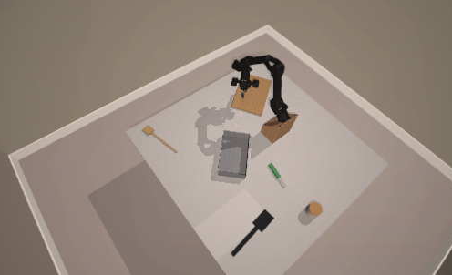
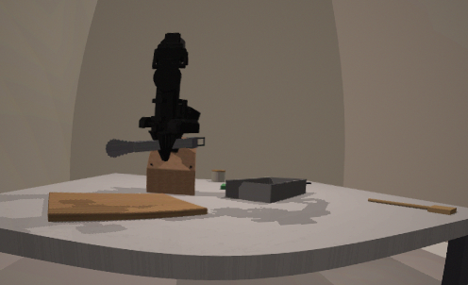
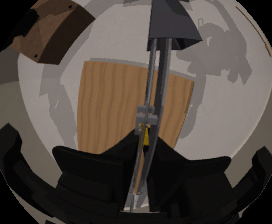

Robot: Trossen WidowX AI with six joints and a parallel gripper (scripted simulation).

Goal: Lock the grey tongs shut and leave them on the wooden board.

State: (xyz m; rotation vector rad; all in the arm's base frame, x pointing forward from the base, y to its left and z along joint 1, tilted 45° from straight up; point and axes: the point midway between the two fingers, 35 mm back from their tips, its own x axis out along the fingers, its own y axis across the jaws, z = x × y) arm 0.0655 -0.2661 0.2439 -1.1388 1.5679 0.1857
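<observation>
Right now my gripper tip is 11 cm past the wooden board, 3 cm to the left of it and 11 cm above it. The rest, counted from my gripper tip: black spatula 47 cm ahead, 81 cm to the left, 12 cm below; dark grey roasting tin 31 cm ahead, 34 cm to the left, 9 cm below.
</observation>
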